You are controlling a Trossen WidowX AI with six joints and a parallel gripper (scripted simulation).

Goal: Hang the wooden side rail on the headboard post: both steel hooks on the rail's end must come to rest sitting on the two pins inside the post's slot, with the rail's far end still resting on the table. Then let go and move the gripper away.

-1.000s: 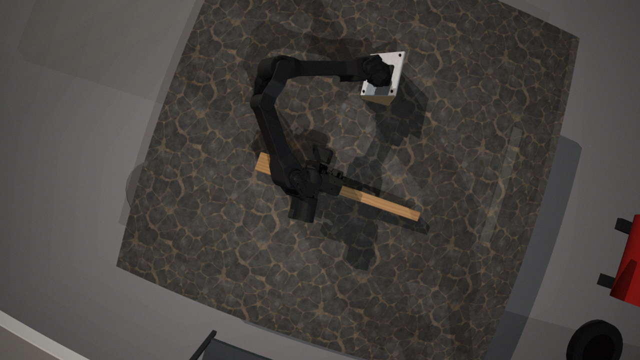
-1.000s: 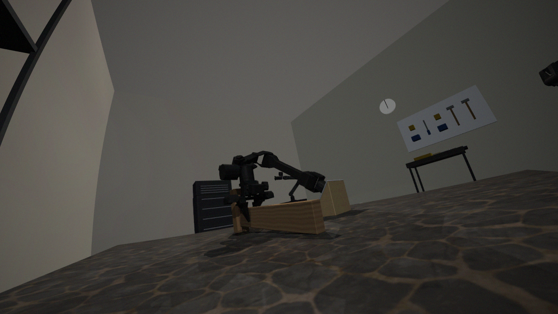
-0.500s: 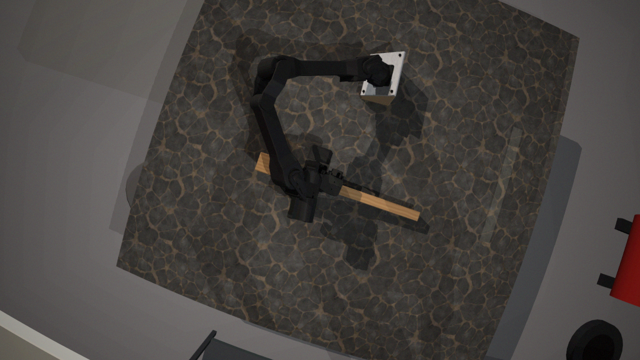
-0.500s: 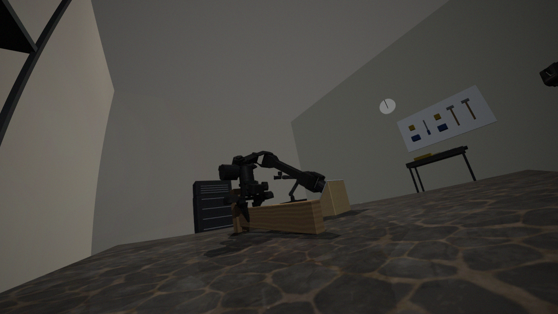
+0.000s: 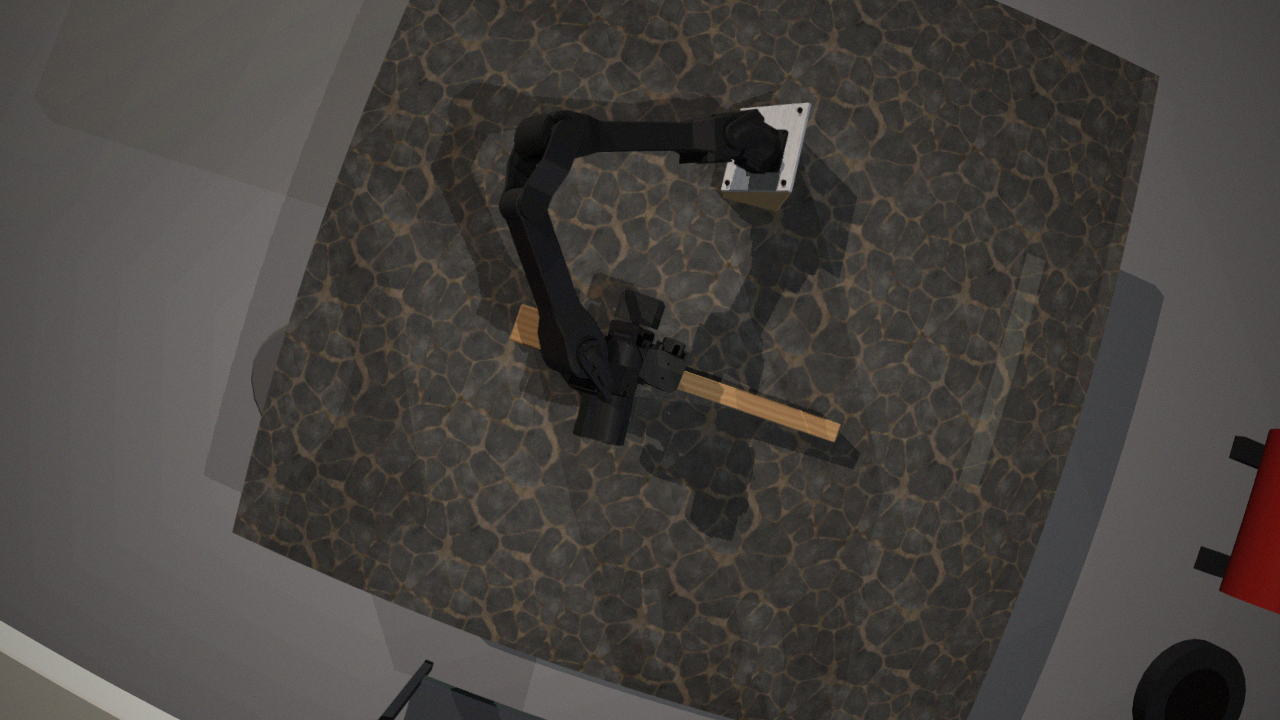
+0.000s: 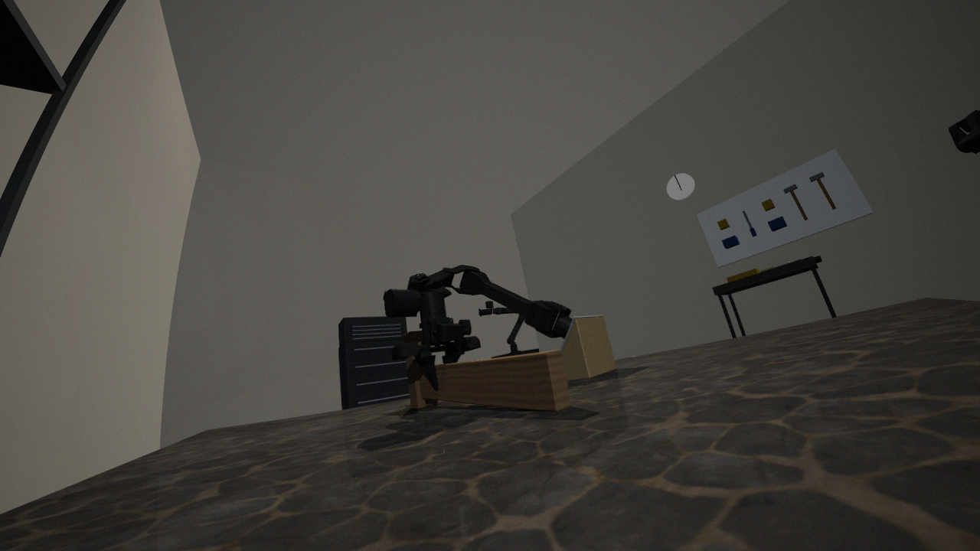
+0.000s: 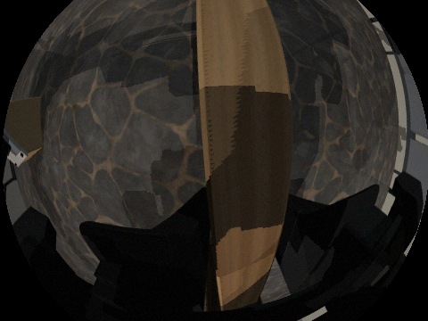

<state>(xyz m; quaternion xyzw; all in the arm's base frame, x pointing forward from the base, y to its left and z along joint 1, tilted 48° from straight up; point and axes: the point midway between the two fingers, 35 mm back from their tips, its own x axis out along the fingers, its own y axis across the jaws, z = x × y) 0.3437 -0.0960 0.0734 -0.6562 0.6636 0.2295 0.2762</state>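
The headboard post is 12 cm to the right of my gripper tip, 4 cm above it and 1 cm behind it.
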